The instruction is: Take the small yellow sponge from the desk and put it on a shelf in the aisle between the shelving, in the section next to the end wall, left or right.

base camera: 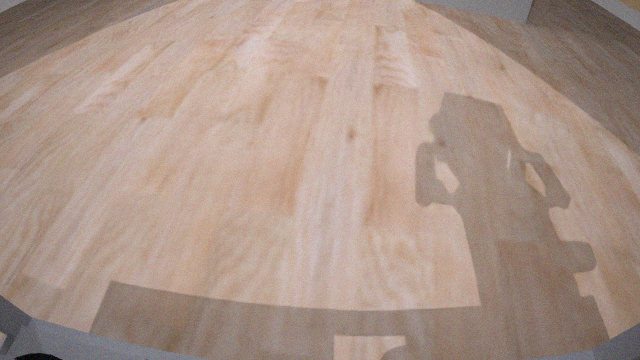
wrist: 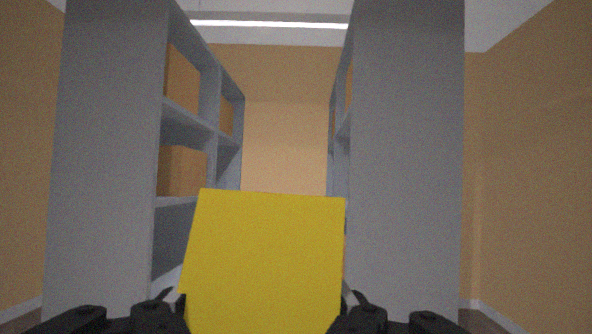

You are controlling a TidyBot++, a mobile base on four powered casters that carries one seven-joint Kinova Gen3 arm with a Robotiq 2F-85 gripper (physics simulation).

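Places are measured from the arm's base along level axes (x ahead, y left, z up), in centimetres.
Pixels of known places: gripper, between the fingertips: (wrist: 264, 299).
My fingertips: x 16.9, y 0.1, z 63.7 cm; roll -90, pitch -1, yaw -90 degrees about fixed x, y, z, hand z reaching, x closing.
Behind a point stands the place of what it marks.
The yellow sponge (wrist: 265, 250) @[y 0.1, x 14.3, z 66.5 cm] is held between the black fingers of my gripper (wrist: 264, 299) @[y 0.1, x 16.9, z 63.7 cm] at the bottom middle of the wrist view. My gripper is shut on it. Beyond it stand two grey shelving units, the left one (wrist: 105, 165) @[y 71.6, x 148.8, z 73.1 cm] and the right one (wrist: 407, 165) @[y -53.7, x 136.2, z 78.7 cm], with the aisle between them. The left unit's shelves face the aisle and show several levels. The right unit's shelves show at a steep angle. The end wall (wrist: 285, 145) @[y -9.2, x 328.3, z 105.4 cm] closes the aisle. The sponge hides the lower part of the aisle. The desk does not show.
Brown boxes (wrist: 182, 170) @[y 48.7, x 185.1, z 73.4 cm] stand on shelves of the left unit. Orange-brown side walls (wrist: 525, 165) @[y -189.7, x 244.8, z 91.0 cm] stand outside both units. In the base camera view, wooden floor (base camera: 225, 150) @[y 14.5, x 48.8, z -39.7 cm] lies ahead with the arm's shadow at the right, and a pale grey surface (base camera: 485, 9) @[y -58.2, x 135.7, z -37.7 cm] shows at the top right.
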